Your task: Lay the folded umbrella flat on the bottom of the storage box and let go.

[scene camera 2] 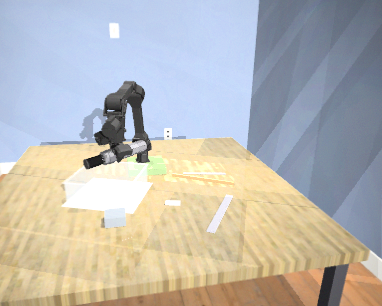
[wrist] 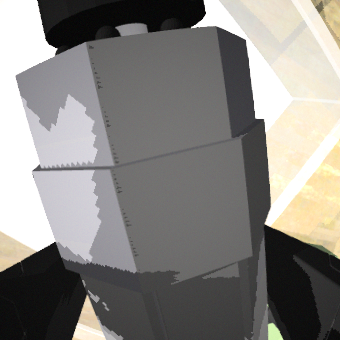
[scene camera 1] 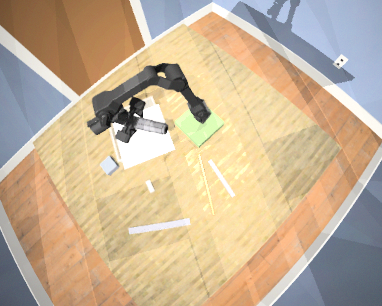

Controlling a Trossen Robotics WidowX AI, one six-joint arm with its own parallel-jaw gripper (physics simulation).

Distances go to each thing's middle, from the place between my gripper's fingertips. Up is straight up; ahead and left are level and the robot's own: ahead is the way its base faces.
Now: the storage box [scene camera 2: 118, 185] 100 mm below my hand, 30 mm to the right of it and 20 mm ahead of it.
